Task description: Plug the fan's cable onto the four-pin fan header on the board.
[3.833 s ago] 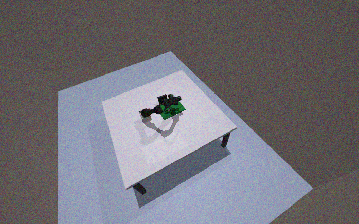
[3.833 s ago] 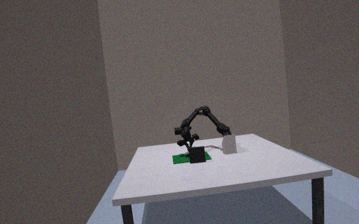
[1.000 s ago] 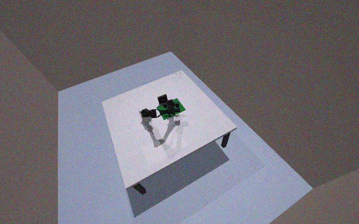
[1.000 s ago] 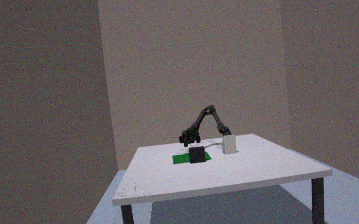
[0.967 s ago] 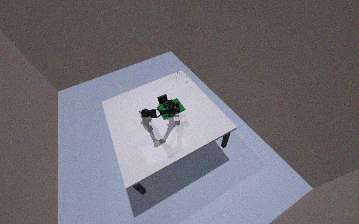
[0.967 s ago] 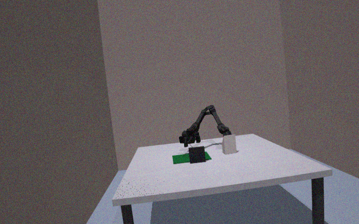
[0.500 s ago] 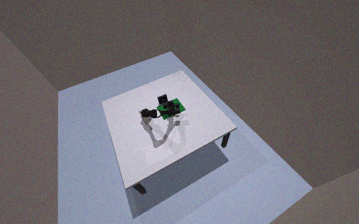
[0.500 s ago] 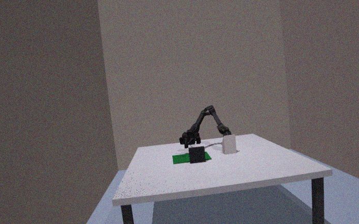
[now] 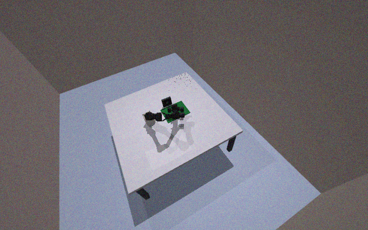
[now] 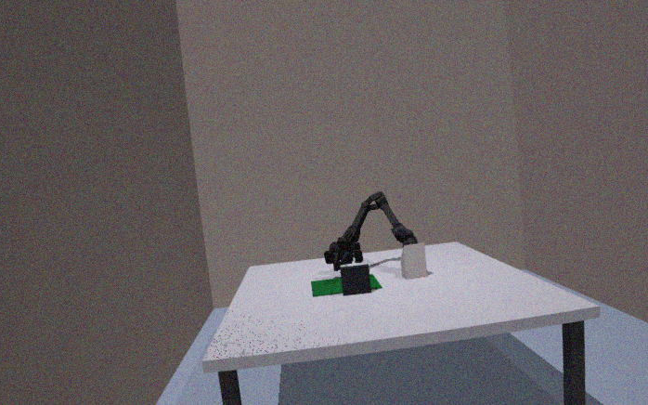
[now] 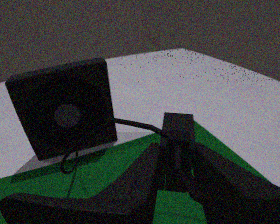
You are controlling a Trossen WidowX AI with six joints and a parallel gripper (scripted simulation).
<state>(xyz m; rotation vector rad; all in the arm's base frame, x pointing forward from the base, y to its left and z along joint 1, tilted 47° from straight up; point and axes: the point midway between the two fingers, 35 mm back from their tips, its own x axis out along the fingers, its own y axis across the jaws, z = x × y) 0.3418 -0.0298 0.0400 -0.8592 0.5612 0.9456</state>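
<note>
The green board lies 11 cm below my gripper tip, 2 cm behind it and 1 cm to the left of it. From my gripper tip the other things lie so: black fan: 15 cm to the left, 5 cm behind, 4 cm below; then dark plug: 1 cm below.
</note>
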